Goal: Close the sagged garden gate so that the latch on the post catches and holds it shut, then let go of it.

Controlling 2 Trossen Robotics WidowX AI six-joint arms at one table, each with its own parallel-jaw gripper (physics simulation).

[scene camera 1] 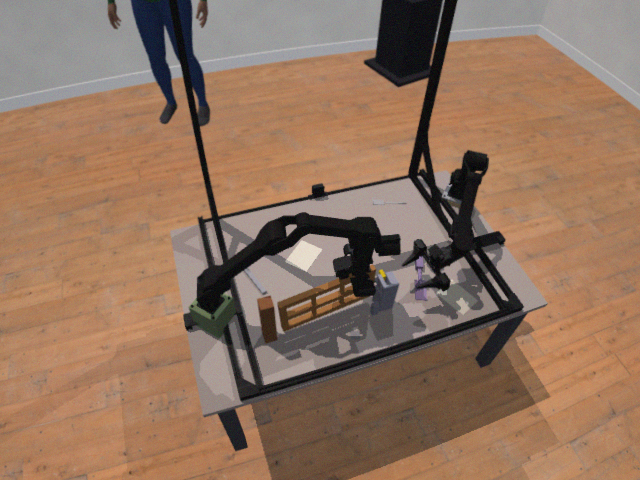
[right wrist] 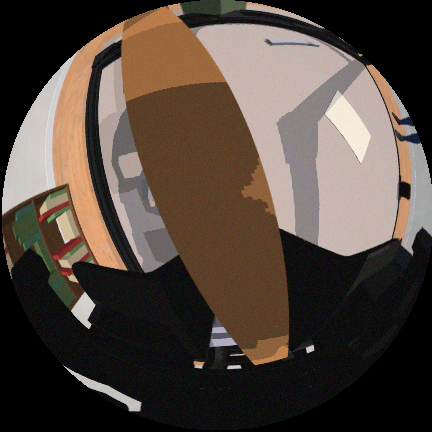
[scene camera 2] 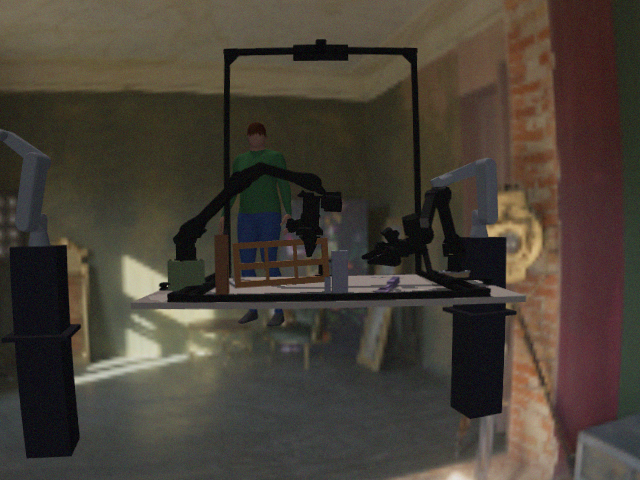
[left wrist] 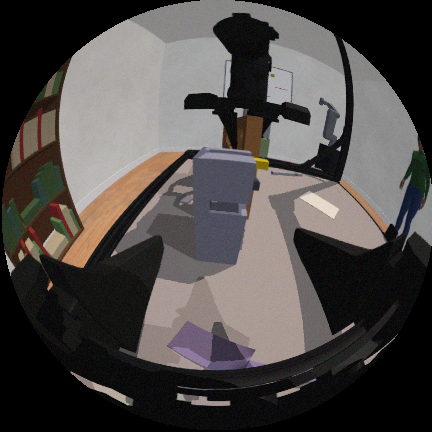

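The left gripper [scene camera 1: 409, 276] [scene camera 2: 364, 260] [left wrist: 230, 239] [right wrist: 246, 337] is open, with nothing in it. You'd also see the right gripper [scene camera 1: 354, 285] [scene camera 2: 309, 256] [left wrist: 242, 152] [right wrist: 240, 230]. There's a wooden slatted gate [scene camera 1: 340, 295] [scene camera 2: 324, 261] [left wrist: 252, 125] [right wrist: 199, 159] as well, plus a grey latch post [left wrist: 222, 178] and a brown hinge post [scene camera 2: 221, 241].
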